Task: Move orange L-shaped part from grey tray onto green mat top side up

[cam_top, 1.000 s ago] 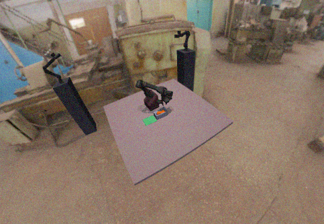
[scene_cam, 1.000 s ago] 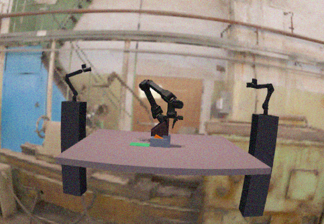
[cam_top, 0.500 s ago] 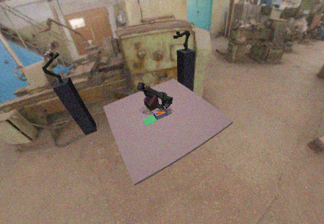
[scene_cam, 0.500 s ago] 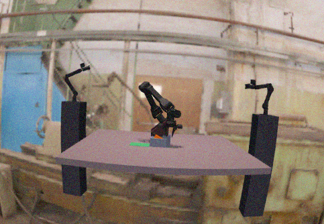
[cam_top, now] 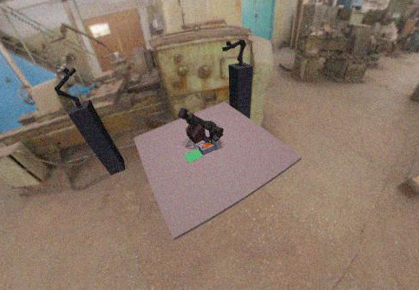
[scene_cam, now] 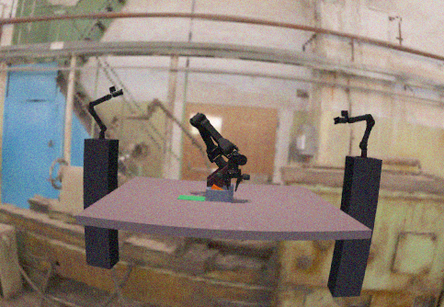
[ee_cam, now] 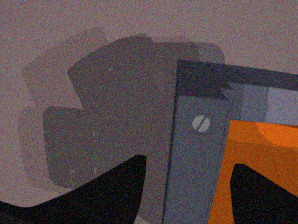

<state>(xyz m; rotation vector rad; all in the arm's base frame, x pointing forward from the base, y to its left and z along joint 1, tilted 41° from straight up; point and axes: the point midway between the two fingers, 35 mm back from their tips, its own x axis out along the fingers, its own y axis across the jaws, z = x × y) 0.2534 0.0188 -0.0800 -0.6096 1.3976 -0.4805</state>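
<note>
Right now my gripper tip is 50 mm to the left of the orange L-shaped part and 10 mm above it. From my gripper tip the other things lie so: green mat (220 mm to the right, 70 mm below, 10 mm ahead).
</note>
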